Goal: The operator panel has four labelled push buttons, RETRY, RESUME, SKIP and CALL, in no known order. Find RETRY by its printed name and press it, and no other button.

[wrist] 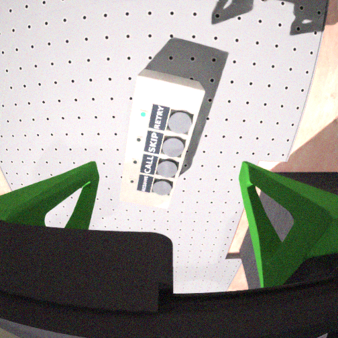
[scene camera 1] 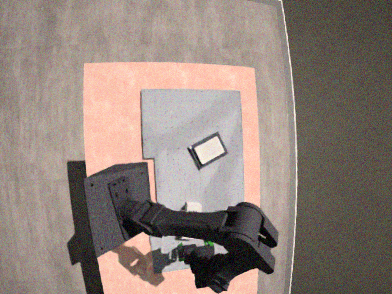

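Seen in the pictures: gripper, between the fingertips: point(scene camera 1: 192, 242); arm's base, origin of its link: point(scene camera 1: 124, 208).
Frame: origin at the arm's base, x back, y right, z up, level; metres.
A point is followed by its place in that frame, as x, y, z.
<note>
The white operator panel point(scene camera 1: 193, 206) {-0.229, 0.161, -0.219} point(wrist: 170, 90) stands on the pegboard; in the scene view the arm hides much of it. In the wrist view its four grey round buttons run in a line, labelled from the top: RETRY button point(wrist: 180, 122), SKIP button point(wrist: 173, 147), CALL button point(wrist: 167, 168) and RESUME button point(wrist: 162, 187). A small light point(wrist: 143, 114) beside the RETRY label glows teal; the lights beside the other labels are dark. My gripper point(wrist: 168, 169) is open and empty, its green fingers spread wide on either side of the panel's lower part in the wrist view.
The grey pegboard point(scene camera 1: 175, 117) {-0.284, -0.257, -0.272} point(wrist: 75, 55) lies on a pink table top point(scene camera 1: 112, 110) {-0.013, -0.377, -0.284}. A dark tray-like object with a pale inset point(scene camera 1: 209, 150) {-0.388, -0.059, -0.247} lies farther up the board. The arm's dark base block point(scene camera 1: 100, 200) {0.039, -0.061, 0.058} stands at the left. Arm shadows fall on the board.
</note>
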